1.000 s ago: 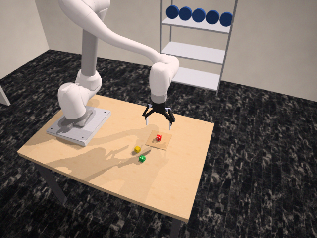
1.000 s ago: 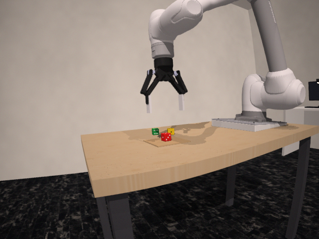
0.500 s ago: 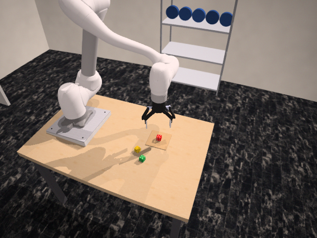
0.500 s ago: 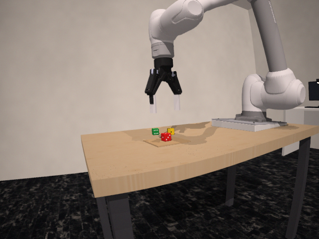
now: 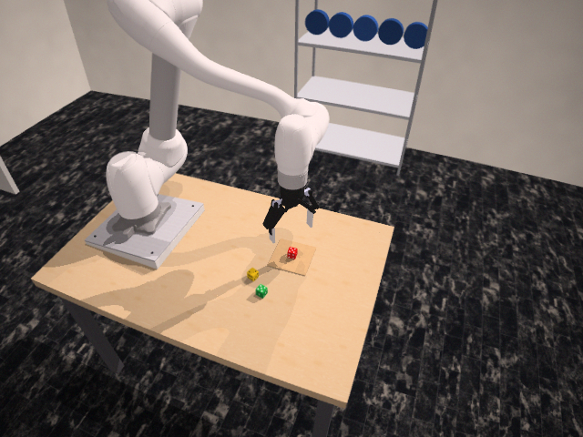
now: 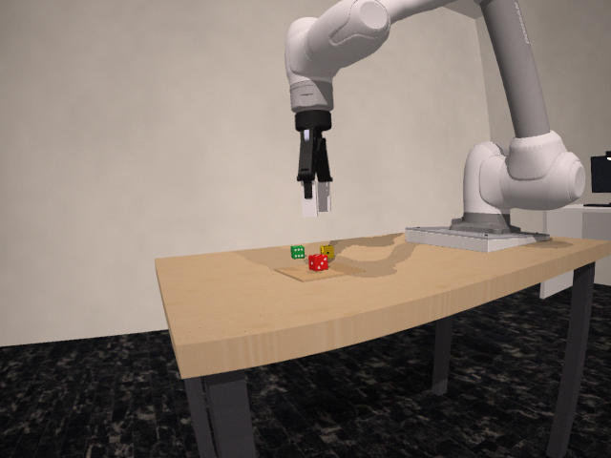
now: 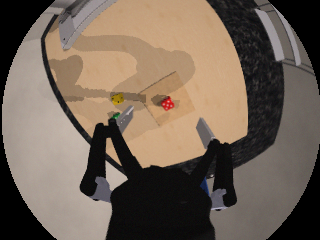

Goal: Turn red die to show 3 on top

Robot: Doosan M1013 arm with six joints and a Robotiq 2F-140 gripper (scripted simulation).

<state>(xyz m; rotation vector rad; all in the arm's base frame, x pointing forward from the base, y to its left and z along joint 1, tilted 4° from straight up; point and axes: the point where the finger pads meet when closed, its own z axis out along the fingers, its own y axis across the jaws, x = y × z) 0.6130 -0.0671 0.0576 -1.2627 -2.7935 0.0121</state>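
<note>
Now: hand 1 cm short of the red die and 11 cm above it. Round my hand: mat 1 cm ahead, 13 cm below; then green die 7 cm behind, 18 cm to the right, 11 cm below; then yellow die 11 cm behind, 12 cm to the right, 11 cm below.
</note>
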